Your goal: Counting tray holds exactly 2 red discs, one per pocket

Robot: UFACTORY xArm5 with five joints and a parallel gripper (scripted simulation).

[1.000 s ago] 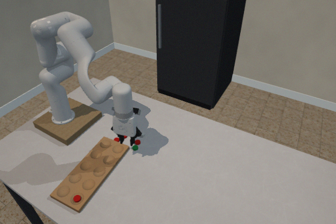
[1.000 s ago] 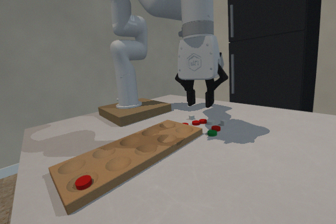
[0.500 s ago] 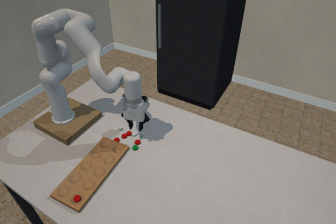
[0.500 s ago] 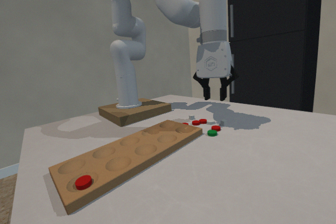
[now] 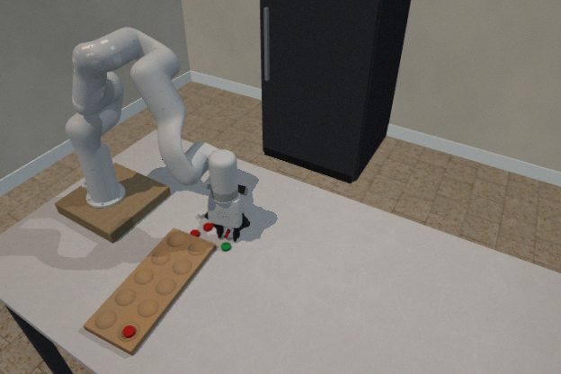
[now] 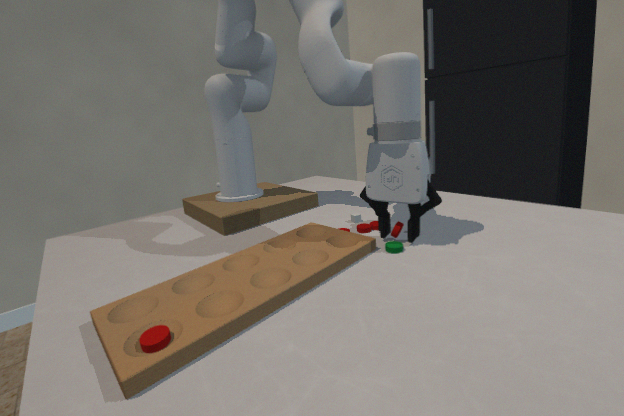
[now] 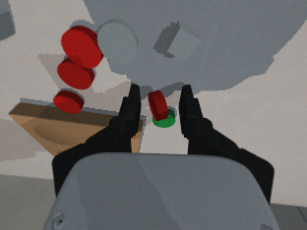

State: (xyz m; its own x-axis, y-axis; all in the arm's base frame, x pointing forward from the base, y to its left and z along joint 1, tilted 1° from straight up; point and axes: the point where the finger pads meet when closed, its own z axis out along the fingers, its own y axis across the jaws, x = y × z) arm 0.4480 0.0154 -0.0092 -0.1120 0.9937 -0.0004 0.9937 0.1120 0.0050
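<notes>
Right now the green disc is 40 mm to the right of my hand, 20 mm below it and 10 mm ahead of it. From my hand the other things lie so: wooden counting tray: 240 mm to the right, 110 mm behind, 10 mm below; then white disc: 50 mm to the left, 40 mm behind, 20 mm below.
</notes>
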